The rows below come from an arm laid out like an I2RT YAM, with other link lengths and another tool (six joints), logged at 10 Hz.
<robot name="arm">
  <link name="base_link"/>
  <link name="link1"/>
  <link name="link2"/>
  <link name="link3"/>
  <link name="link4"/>
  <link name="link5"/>
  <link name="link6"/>
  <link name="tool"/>
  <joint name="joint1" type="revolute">
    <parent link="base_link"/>
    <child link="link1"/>
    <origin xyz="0 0 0.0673"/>
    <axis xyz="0 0 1"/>
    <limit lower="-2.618" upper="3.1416"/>
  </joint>
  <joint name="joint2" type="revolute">
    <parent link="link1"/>
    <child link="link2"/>
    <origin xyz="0.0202 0.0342 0.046" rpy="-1.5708 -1.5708 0"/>
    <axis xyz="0 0 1"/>
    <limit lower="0" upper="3.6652"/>
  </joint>
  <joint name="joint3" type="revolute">
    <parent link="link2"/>
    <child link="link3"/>
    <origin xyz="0 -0.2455 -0.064" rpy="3.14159 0 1.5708"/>
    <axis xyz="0 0 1"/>
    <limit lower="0" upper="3.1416"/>
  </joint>
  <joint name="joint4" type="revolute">
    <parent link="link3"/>
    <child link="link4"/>
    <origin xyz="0.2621 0.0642 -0.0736" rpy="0 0 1.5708"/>
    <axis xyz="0 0 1"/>
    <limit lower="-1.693" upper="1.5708"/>
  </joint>
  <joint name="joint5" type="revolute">
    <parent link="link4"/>
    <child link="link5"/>
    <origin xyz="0.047 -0.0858 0.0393" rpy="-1.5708 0 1.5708"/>
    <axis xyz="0 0 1"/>
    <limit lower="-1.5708" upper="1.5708"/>
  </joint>
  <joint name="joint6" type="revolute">
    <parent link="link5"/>
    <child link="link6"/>
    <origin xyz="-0.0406 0 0.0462" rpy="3.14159 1.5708 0"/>
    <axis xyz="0 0 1"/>
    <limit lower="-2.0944" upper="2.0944"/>
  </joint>
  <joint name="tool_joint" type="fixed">
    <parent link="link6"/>
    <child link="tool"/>
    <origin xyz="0.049 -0.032 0.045" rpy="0 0.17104 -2.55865"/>
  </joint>
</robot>
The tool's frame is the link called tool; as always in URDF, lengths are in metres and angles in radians.
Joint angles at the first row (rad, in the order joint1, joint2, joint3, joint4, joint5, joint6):
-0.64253, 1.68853, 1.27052, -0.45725, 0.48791, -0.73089
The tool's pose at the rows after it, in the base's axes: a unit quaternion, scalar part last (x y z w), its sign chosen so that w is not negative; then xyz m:
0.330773, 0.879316, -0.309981, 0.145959, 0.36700, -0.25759, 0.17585
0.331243, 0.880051, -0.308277, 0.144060, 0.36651, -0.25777, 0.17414
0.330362, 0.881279, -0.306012, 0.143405, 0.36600, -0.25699, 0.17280
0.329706, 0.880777, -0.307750, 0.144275, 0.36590, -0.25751, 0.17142
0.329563, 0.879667, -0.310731, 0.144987, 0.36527, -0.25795, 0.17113
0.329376, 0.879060, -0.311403, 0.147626, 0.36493, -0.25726, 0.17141
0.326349, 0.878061, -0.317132, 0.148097, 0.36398, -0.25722, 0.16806
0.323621, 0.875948, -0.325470, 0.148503, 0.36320, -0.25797, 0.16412
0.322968, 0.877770, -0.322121, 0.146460, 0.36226, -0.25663, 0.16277
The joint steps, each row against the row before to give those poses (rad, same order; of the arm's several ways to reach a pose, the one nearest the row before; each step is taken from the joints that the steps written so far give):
-0.00213, 0.00059, -0.00035, 0.00751, -0.00298, -0.00235
-0.00144, 0.00225, -0.00157, -0.00150, -0.00225, 0.00151
-0.00036, -0.00089, -0.00448, 0.00018, -0.00467, 0.00002
-0.00087, 0.00048, -0.00621, 0.01103, 0.00137, -0.00381
-0.00078, -0.00272, -0.00603, 0.00861, 0.00423, -0.00385
0.00067, -0.00528, -0.00759, 0.00804, -0.00038, -0.00068
0.00009, -0.00294, -0.01845, 0.02457, 0.00717, -0.01176
0.00000, -0.00082, -0.01961, 0.03106, 0.01203, -0.01393
0.00000, -0.00191, -0.00367, -0.00611, -0.00512, 0.00217

